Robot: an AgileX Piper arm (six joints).
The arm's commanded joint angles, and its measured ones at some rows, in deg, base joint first. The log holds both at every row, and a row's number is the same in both.
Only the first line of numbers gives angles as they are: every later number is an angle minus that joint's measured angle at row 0.
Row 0, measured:
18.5 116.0 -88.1 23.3 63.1 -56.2
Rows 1 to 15, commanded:
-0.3 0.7 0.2 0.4 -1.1 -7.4
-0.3 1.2 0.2 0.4 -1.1 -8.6
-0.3 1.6 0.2 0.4 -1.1 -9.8
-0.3 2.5 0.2 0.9 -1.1 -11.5
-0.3 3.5 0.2 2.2 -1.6 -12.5
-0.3 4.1 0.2 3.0 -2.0 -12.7
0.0 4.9 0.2 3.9 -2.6 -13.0
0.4 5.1 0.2 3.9 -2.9 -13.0
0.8 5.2 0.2 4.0 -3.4 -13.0
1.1 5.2 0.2 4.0 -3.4 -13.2
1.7 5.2 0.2 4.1 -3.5 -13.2
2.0 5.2 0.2 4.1 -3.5 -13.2
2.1 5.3 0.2 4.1 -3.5 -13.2
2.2 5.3 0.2 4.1 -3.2 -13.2
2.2 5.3 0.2 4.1 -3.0 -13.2
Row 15, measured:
1.7 5.3 0.0 3.5 -3.6 -12.3
